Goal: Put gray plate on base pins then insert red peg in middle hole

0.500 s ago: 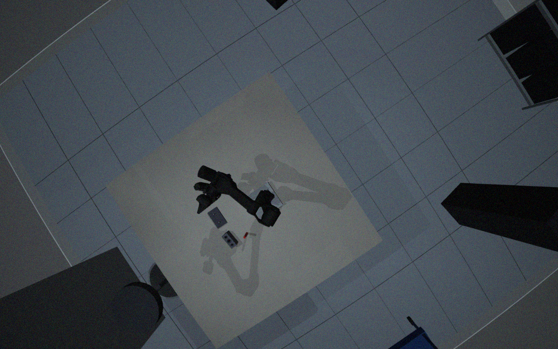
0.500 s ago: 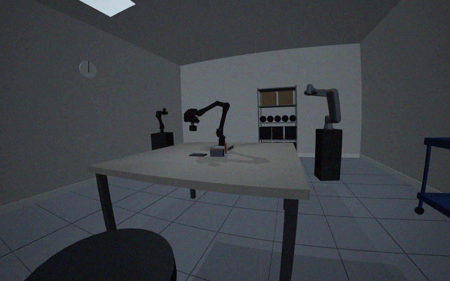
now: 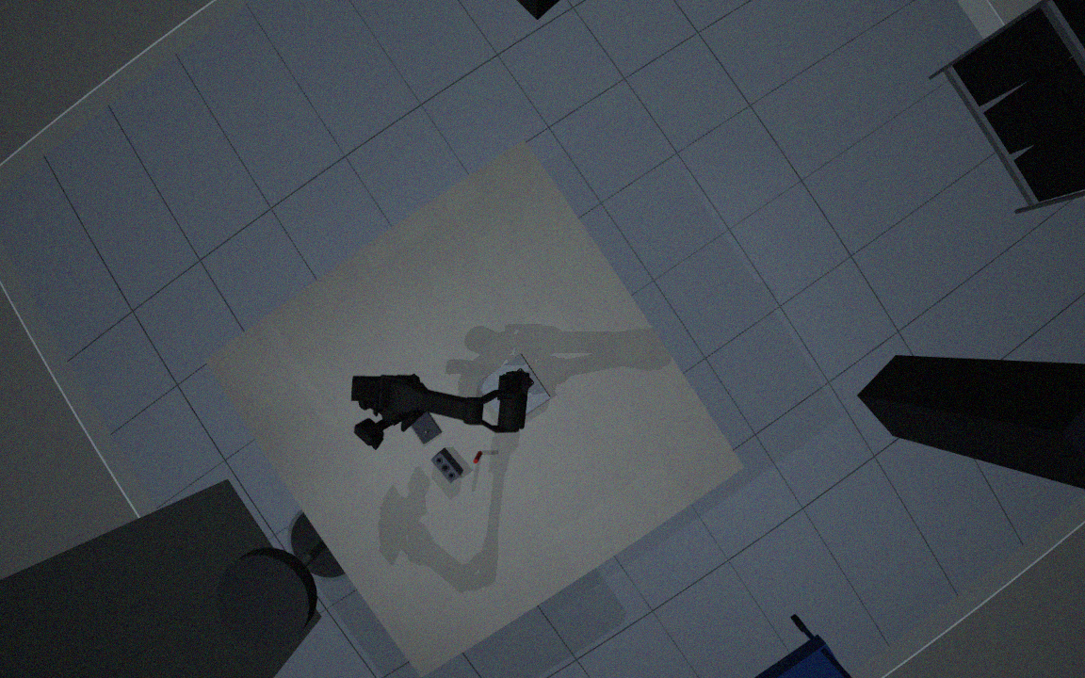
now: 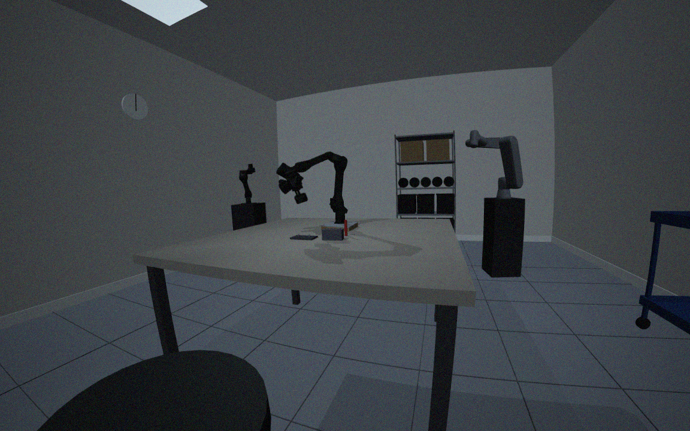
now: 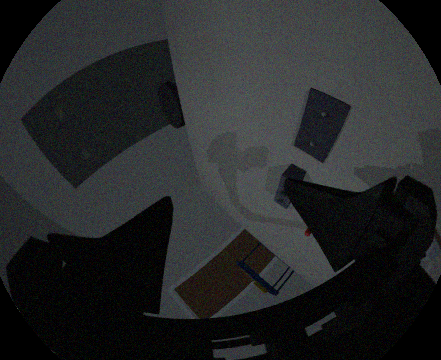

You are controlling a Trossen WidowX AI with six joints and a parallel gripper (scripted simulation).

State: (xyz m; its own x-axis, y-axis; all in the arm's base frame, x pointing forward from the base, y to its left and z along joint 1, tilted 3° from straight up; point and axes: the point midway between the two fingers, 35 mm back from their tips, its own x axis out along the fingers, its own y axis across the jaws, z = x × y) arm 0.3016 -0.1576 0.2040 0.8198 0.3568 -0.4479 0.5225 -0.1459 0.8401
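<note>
Right now the gray plate is 18 cm below my gripper tip, 17 cm to the left of it and 2 cm ahead of it. The rest, counted from my gripper tip: red peg: 22 cm to the left, 17 cm below, 8 cm behind.
</note>
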